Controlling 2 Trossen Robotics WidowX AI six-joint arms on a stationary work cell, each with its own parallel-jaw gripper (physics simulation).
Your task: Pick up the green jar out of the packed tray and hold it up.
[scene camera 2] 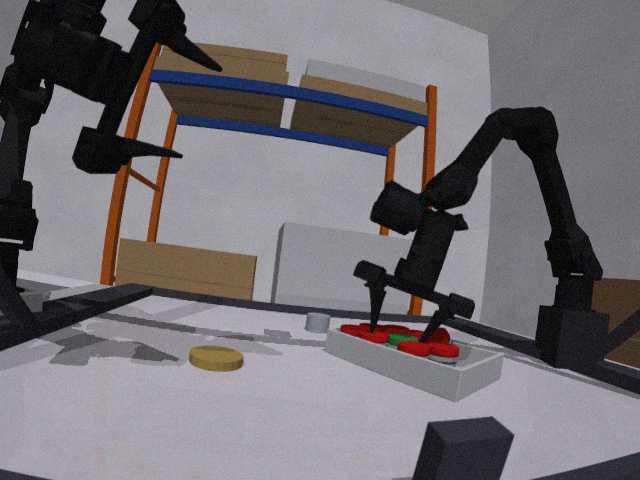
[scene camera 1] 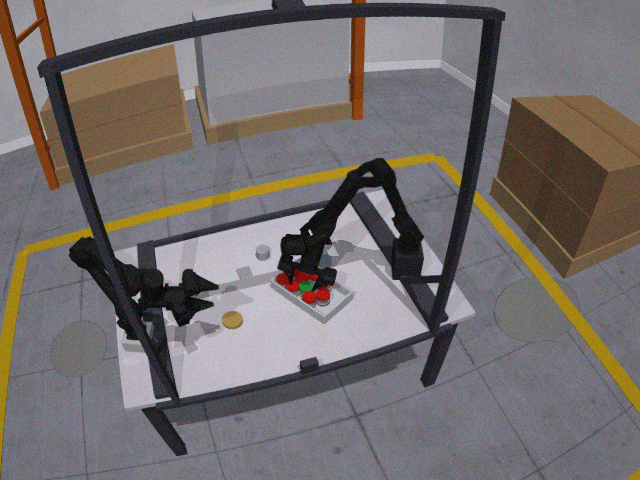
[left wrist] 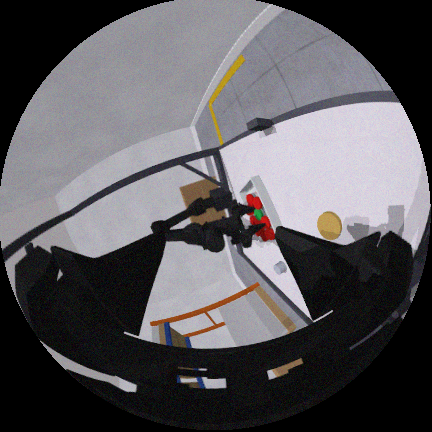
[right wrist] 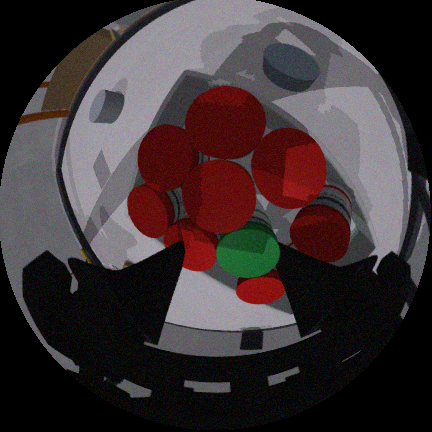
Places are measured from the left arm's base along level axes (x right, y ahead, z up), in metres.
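Pixels of known places: left gripper, between the fingertips: (scene camera 2: 200, 112) (scene camera 1: 216, 295) (left wrist: 221, 234); right gripper, between the fingertips: (scene camera 2: 393, 342) (scene camera 1: 301, 287) (left wrist: 261, 215) (right wrist: 229, 247); right arm's base, origin of its link: (scene camera 2: 572, 309) (scene camera 1: 408, 248) (left wrist: 212, 200).
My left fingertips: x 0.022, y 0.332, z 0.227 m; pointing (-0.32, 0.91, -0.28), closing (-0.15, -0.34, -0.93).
For each thing: its middle in the pictures, then the offset to it from my left fingertips.
- green jar, middle of its body: (right wrist: 247, 239) (scene camera 2: 401, 350) (scene camera 1: 305, 290) (left wrist: 261, 212) dx -0.248, dy +0.233, dz -0.246 m
- grey tray, middle of its body: (right wrist: 266, 218) (scene camera 2: 410, 363) (scene camera 1: 311, 292) (left wrist: 262, 209) dx -0.256, dy +0.251, dz -0.268 m
- yellow disc, middle of its body: (scene camera 2: 216, 357) (left wrist: 328, 225) (scene camera 1: 232, 320) dx -0.131, dy -0.010, dz -0.267 m
- small grey cylinder, middle of its body: (right wrist: 105, 106) (scene camera 2: 317, 322) (scene camera 1: 262, 252) (left wrist: 279, 267) dx -0.443, dy +0.073, dz -0.255 m
- blue-grey disc, middle of its body: (right wrist: 289, 65) (scene camera 1: 324, 261) dx -0.403, dy +0.297, dz -0.261 m
The green jar (scene camera 1: 306, 286) (scene camera 2: 403, 339) (left wrist: 258, 214) (right wrist: 247, 252) stands among several red-lidded jars (scene camera 1: 323, 294) (scene camera 2: 413, 348) (right wrist: 225, 122) in the grey tray (scene camera 1: 324, 317) (scene camera 2: 392, 364). My right gripper (scene camera 1: 303, 283) (scene camera 2: 398, 335) (right wrist: 229, 247) is open and empty, pointing down, its fingertips at about lid height. In the right wrist view the green lid lies between the fingertips, close to the right-hand one; the left-hand fingertip is over a red lid. Whether they touch the lids is unclear. My left gripper (scene camera 1: 215, 295) (scene camera 2: 201, 112) is open and empty, above the table's left side.
A yellow disc (scene camera 1: 232, 319) (scene camera 2: 215, 358) (left wrist: 329, 225) lies left of the tray. A small grey cylinder (scene camera 1: 262, 252) (scene camera 2: 317, 322) (right wrist: 107, 106) stands behind it. A blue-grey disc (right wrist: 291, 66) lies beyond the tray, partly behind the right arm in scene camera 1.
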